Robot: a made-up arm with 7 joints.
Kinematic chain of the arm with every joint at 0, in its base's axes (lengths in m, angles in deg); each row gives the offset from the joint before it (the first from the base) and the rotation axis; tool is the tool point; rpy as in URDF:
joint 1: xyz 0 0 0.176 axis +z
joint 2: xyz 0 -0.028 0.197 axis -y
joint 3: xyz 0 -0.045 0.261 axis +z
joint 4: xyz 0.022 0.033 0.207 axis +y
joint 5: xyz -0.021 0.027 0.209 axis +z
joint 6: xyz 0 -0.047 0.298 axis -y
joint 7: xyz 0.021 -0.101 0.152 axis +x
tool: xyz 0 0 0 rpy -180 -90 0
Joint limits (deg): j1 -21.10..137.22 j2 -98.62..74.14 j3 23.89..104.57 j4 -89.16..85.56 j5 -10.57..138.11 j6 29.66..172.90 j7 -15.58..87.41
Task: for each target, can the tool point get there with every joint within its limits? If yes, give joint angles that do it. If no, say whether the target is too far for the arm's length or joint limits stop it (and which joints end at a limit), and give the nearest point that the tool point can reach.
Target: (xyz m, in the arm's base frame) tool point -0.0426 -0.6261 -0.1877
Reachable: no: joint limits stop it (at a limit: joint 2, joint 3, joint 4, joint 5) | nearest point -0.0431 -0.6341 -0.0486 | short by 0.139 m
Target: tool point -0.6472 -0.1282 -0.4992
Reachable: no: joint limits stop it (at a limit: joint 1, joint 2, joint 5, joint 6) | nearest point -0.5360 0.0257 -0.2500 | short by 0.313 m
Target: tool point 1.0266 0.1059 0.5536
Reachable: yes | joints 33.41 -81.14 87.69 -57.48 115.65 55.91 49.71
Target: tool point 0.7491 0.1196 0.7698
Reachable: yes | joints 36.90 -69.37 49.61 -62.71 86.15 130.17 77.47
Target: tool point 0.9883 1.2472 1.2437
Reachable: no: too far | nearest point 0.6217 0.7845 0.9207 | short by 0.673 m
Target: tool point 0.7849 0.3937 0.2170
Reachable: yes | joints -1.83 -77.54 62.54 53.53 91.87 60.03 46.44
